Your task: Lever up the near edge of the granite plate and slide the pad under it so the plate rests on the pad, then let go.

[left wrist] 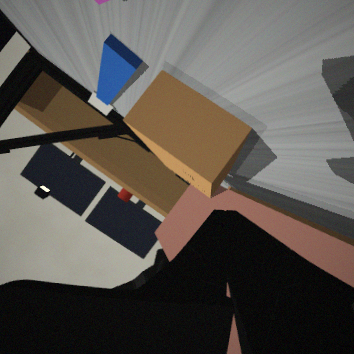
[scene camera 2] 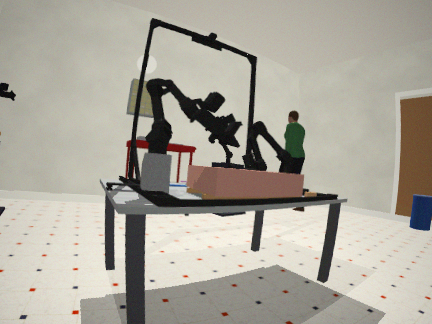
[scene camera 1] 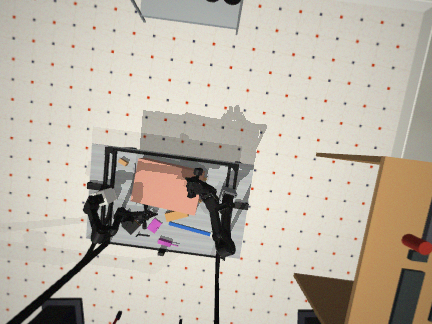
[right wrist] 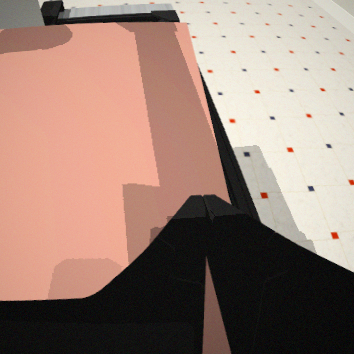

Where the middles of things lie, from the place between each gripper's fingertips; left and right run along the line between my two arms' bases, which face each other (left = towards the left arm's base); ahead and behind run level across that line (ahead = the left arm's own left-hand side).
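Granite plate (scene camera 2: 224,182): 22 cm ahead of my left hand, 10 cm to the right of it, 2 cm above it. Blue bar (left wrist: 118,62): 15 cm behind my left hand, 24 cm to the right of it, 4 cm below it.
Relative to the granite plate, my right gripper is 8 cm beyond, 15 cm to the right and 14 cm higher. Blue bar: 45 cm behind my right hand and 20 cm below it.
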